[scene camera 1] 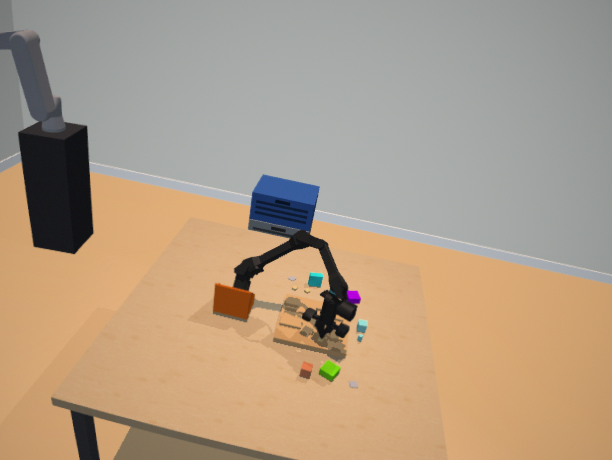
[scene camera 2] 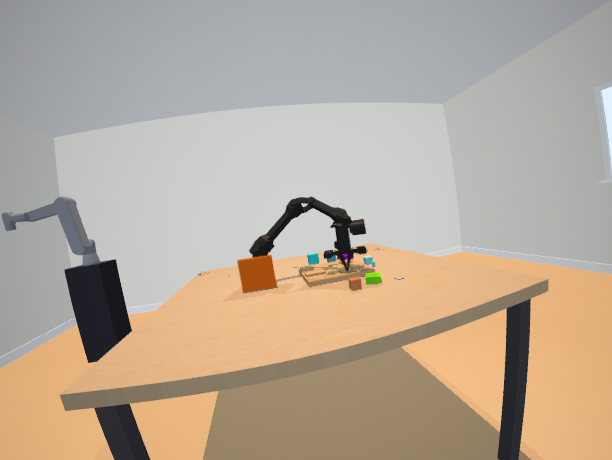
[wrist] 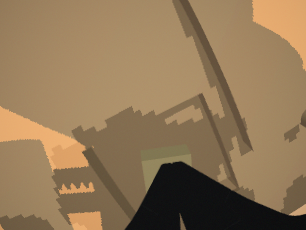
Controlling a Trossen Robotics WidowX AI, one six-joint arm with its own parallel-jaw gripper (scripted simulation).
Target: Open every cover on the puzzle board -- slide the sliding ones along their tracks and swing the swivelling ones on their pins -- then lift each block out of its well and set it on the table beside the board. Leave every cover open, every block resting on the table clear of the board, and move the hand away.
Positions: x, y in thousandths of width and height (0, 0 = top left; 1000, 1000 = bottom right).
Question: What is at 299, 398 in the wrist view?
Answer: A wooden puzzle board.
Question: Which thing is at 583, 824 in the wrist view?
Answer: My gripper.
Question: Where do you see a wooden puzzle board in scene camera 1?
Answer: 502, 734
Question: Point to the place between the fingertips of my gripper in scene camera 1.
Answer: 525, 736
